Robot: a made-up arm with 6 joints. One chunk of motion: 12 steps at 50 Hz.
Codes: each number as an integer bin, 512 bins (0 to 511) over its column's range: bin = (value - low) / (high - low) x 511, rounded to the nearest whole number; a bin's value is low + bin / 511 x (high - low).
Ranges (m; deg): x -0.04..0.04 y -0.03..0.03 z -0.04..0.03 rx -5..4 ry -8..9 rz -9..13
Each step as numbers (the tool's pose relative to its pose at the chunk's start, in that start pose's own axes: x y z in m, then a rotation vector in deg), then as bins.
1 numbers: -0.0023 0.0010 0.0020 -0.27 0.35 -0.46
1 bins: 241 264 307 269 251 198
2 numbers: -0.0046 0.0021 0.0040 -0.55 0.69 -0.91
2 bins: 226 273 321 253 261 188
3 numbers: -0.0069 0.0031 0.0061 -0.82 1.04 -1.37
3 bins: 211 282 337 237 272 177
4 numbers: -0.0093 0.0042 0.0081 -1.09 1.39 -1.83
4 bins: 196 291 351 222 282 167
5 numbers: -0.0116 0.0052 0.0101 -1.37 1.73 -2.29
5 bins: 181 300 366 206 292 156
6 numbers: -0.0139 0.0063 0.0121 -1.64 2.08 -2.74
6 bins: 167 309 380 191 303 145
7 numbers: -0.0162 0.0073 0.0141 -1.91 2.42 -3.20
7 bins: 152 318 395 175 313 135
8 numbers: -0.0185 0.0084 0.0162 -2.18 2.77 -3.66
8 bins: 137 327 410 160 324 124
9 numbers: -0.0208 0.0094 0.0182 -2.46 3.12 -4.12
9 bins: 123 336 425 144 334 113
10 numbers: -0.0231 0.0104 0.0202 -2.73 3.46 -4.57
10 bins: 108 344 439 129 344 103
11 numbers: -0.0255 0.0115 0.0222 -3.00 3.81 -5.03
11 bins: 93 353 454 114 355 92
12 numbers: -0.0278 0.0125 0.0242 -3.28 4.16 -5.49
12 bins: 78 362 469 98 366 82
